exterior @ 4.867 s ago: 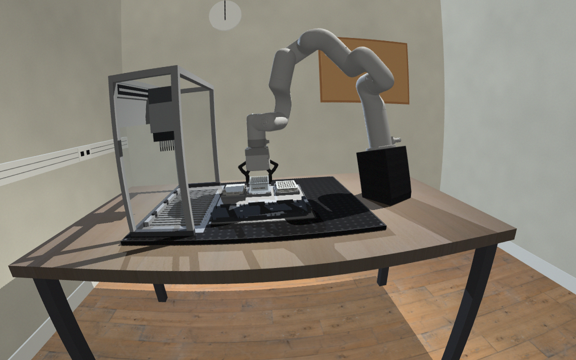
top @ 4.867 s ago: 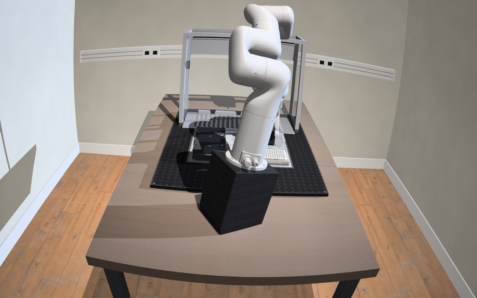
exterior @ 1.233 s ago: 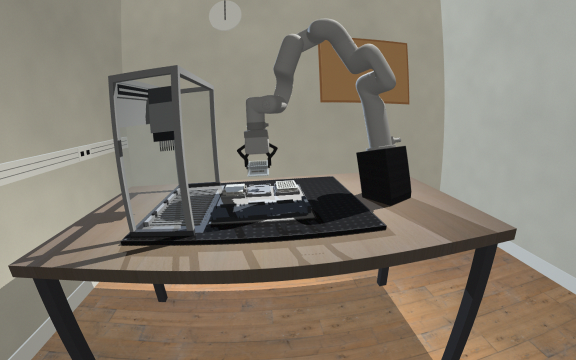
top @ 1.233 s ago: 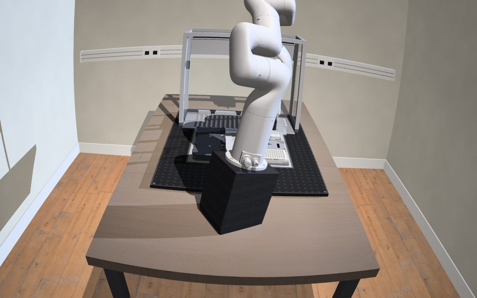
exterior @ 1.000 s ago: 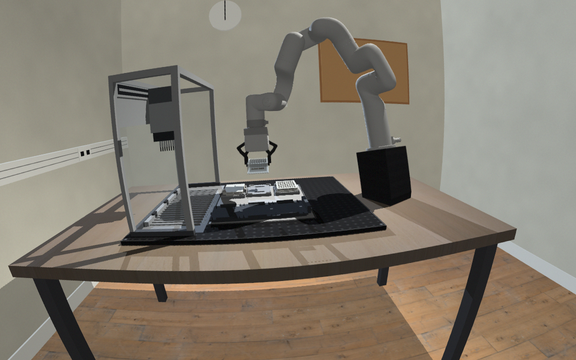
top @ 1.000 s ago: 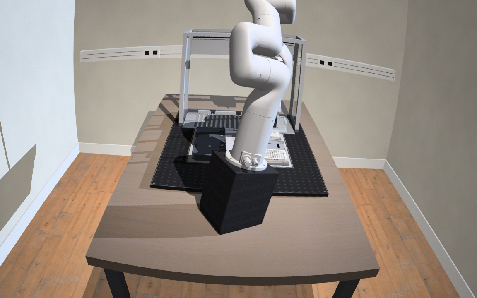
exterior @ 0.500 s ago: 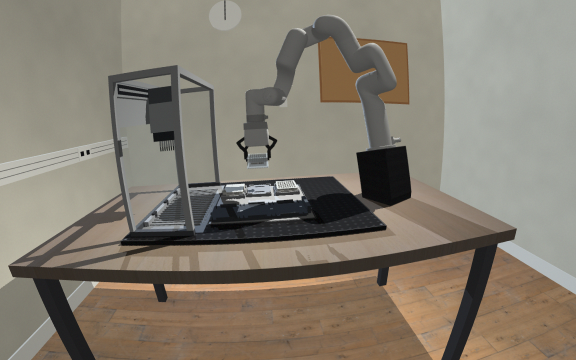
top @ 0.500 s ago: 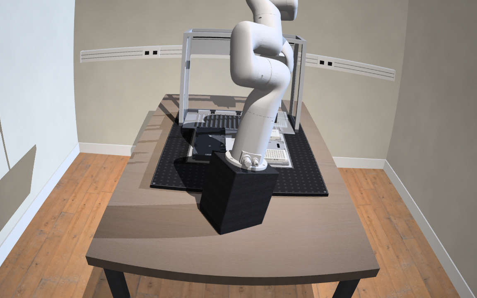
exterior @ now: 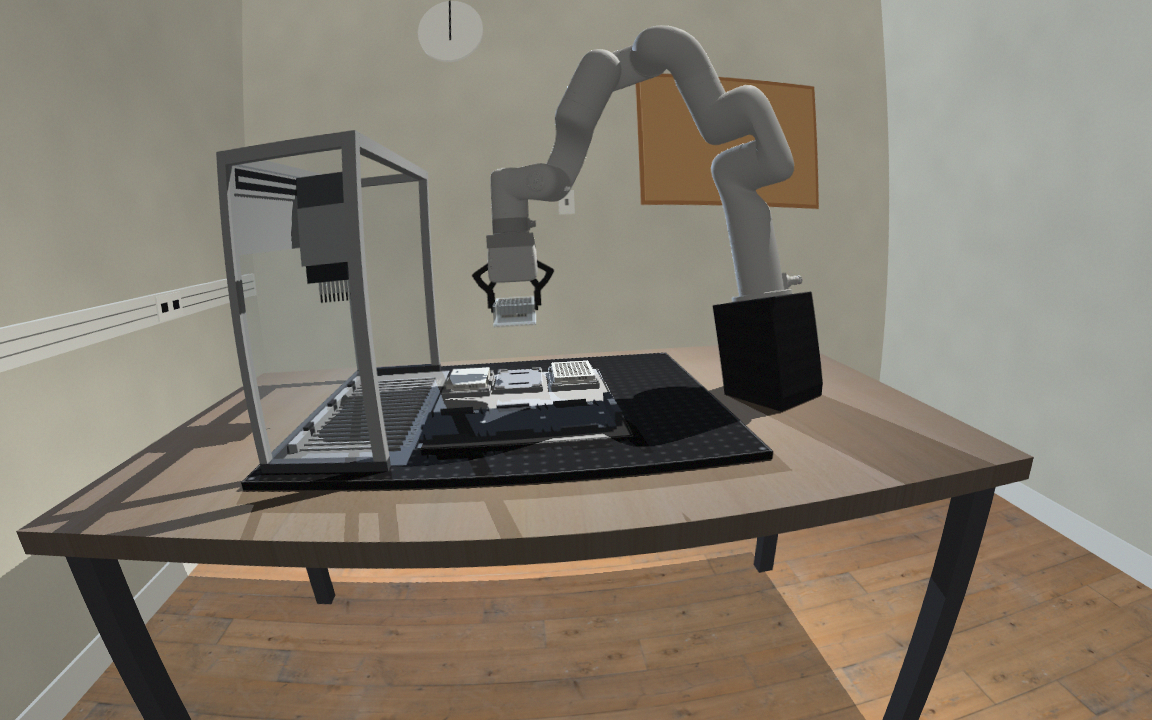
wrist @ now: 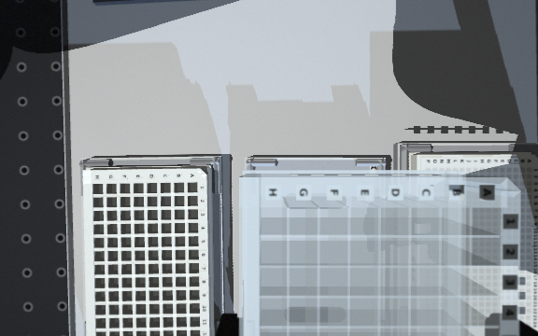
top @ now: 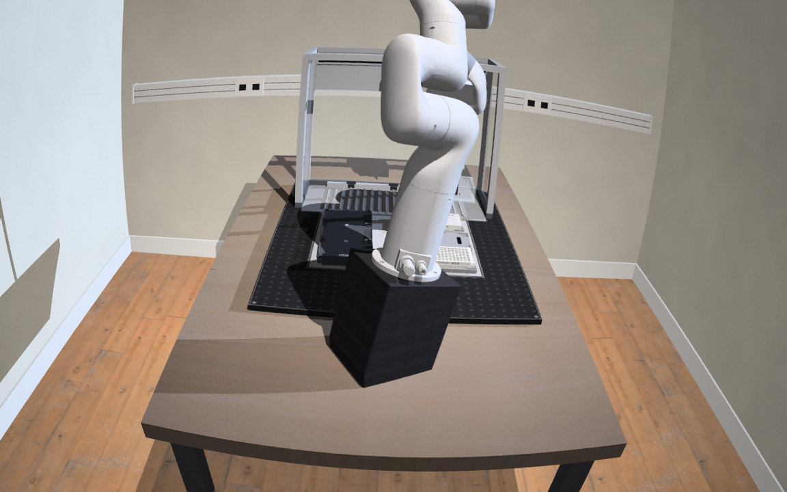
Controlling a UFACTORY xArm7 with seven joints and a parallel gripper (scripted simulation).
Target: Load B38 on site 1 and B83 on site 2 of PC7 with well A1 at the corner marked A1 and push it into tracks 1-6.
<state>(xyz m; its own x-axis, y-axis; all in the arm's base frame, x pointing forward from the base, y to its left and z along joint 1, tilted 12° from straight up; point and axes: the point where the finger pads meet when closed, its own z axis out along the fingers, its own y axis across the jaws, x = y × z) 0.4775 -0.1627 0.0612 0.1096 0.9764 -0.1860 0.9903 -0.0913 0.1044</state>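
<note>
Now: hand 3 cm short of the plate carrier PC7, 25 cm to the right of it and 15 cm above it. Round my hand: 96-well plate B38 (11 cm behind, 1 cm to the left, 15 cm below); nest S1 (11 cm behind, 1 cm to the left, 16 cm below); nest S2 (16 cm below).
</note>
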